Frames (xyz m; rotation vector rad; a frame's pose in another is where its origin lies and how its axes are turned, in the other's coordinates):
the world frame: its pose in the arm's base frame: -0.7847 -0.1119 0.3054 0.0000 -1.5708 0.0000
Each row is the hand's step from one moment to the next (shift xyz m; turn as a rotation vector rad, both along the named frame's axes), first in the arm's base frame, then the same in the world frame.
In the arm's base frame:
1: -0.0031 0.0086 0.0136 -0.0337 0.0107 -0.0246
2: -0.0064 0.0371 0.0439 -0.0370 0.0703 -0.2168
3: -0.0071 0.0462 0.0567 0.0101 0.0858 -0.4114
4: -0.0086 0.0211 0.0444 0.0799 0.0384 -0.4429
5: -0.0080 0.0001 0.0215 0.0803 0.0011 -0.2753
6: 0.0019 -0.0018 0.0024 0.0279 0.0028 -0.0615
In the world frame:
1: 0.0136 0.0086 0.0031 -0.0246 0.0107 0.0337
2: 0.0439 0.0371 0.0064 -0.2168 0.0703 0.0370
3: 0.0567 0.0462 0.0071 -0.4114 0.0858 -0.0101
4: 0.0444 0.0211 0.0086 -0.4429 0.0384 -0.0799
5: 0.0215 0.0001 0.0080 -0.2753 0.0011 -0.0803
6: 0.0024 -0.0018 -0.0019 -0.0615 0.0028 -0.0279

